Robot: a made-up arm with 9 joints. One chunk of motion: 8 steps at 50 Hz.
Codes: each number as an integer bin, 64 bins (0 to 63) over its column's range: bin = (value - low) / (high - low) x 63, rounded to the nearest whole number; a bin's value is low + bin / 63 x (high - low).
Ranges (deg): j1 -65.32..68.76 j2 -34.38..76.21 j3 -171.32..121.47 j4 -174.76..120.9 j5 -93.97..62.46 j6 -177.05..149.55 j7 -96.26..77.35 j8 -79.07..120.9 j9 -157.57..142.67
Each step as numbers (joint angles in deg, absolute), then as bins.
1 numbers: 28.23 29.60 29.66 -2.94 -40.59 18.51 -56.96 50.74 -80.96
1 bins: 44 36 43 37 21 38 14 41 16
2 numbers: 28.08 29.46 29.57 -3.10 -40.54 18.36 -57.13 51.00 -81.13
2 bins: 44 36 43 37 22 38 14 41 16
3 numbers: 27.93 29.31 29.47 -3.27 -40.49 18.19 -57.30 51.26 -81.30
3 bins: 44 36 43 37 22 38 14 41 16
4 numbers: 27.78 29.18 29.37 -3.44 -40.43 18.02 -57.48 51.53 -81.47
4 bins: 44 36 43 37 22 38 14 41 16
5 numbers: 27.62 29.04 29.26 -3.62 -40.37 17.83 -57.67 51.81 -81.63
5 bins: 44 36 43 36 22 38 14 41 16
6 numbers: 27.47 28.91 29.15 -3.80 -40.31 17.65 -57.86 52.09 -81.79
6 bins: 44 36 43 36 22 38 14 41 16
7 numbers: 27.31 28.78 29.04 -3.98 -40.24 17.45 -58.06 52.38 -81.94
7 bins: 44 36 43 36 22 38 14 41 16
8 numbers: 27.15 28.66 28.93 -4.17 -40.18 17.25 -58.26 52.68 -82.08
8 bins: 43 36 43 36 22 37 14 42 16
